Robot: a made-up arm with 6 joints.
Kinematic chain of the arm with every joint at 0, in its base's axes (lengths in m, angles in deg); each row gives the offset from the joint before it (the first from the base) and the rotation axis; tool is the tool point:
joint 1: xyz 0 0 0.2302 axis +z
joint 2: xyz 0 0.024 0 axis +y
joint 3: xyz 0 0 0.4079 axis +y
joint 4: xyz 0 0 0.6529 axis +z
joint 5: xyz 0 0 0 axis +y
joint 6: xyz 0 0 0.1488 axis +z
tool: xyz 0 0 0
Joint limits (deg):
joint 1: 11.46..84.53
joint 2: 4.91..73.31
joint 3: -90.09..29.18
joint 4: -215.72..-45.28
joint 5: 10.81..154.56
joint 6: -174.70..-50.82
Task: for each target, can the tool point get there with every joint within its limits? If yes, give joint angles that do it. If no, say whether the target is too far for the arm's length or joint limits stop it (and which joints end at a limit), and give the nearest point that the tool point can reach.
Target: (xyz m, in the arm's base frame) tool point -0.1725 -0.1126 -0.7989
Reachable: no: joint limits stop it (at a limit: joint 2, joint 3) | nearest point -0.4829 -0.3152 0.5480 | short by 1.397 m
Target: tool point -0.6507 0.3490 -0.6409
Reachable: no: joint limits stop it (at a limit: joint 1, joint 2, joint 3, joint 4, joint 5) | nearest point 0.1059 0.8812 0.1913 | short by 1.244 m
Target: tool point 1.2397 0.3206 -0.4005
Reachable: no: too far | nearest point 1.0712 0.2770 0.1074 | short by 0.537 m
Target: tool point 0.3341 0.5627 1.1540
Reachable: yes | joints 60.07 33.82 12.87 -166.12 66.53 -100.82
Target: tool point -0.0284 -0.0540 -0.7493
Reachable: no: joint limits stop it (at a limit: joint 1, joint 2, joint 3, joint 4) | nearest point 0.9034 0.1298 0.1547 | short by 1.311 m
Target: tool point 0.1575 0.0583 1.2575
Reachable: yes | joints 30.18 45.30 -46.75 -153.47 52.60 -90.90
